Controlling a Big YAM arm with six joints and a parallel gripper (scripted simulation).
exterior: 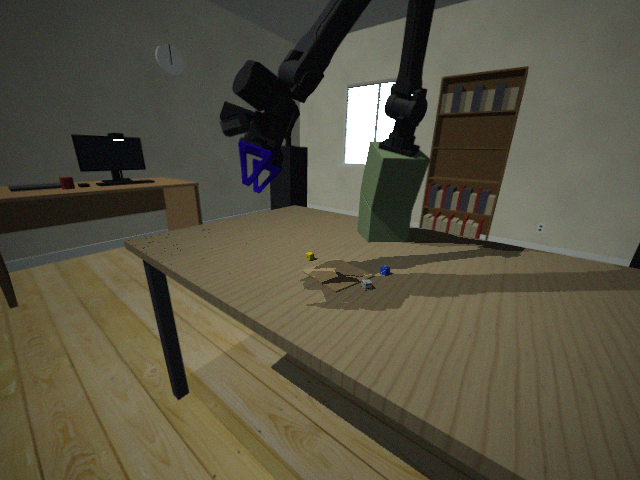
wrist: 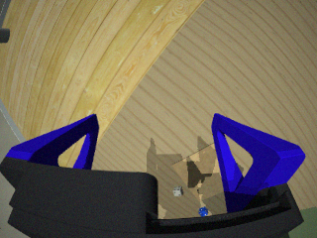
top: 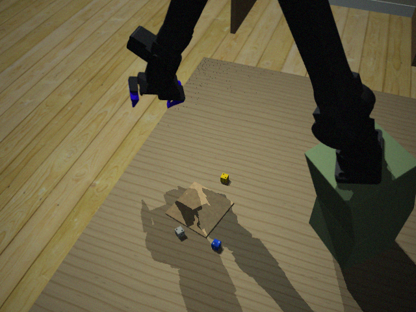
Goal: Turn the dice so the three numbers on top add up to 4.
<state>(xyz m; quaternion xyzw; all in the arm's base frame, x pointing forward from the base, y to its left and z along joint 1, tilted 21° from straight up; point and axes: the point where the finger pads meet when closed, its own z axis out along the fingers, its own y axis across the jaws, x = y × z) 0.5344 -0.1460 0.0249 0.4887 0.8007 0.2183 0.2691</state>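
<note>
Now: hand 250 mm past the blue die, 230 mm to the right of it and 230 mm above it. The rest, counted from my hand: tan mat: 240 mm below, 170 mm behind, 120 mm to the left; yellow die: 230 mm below, 210 mm behind; white die: 230 mm below, 220 mm to the left, 150 mm behind.
</note>
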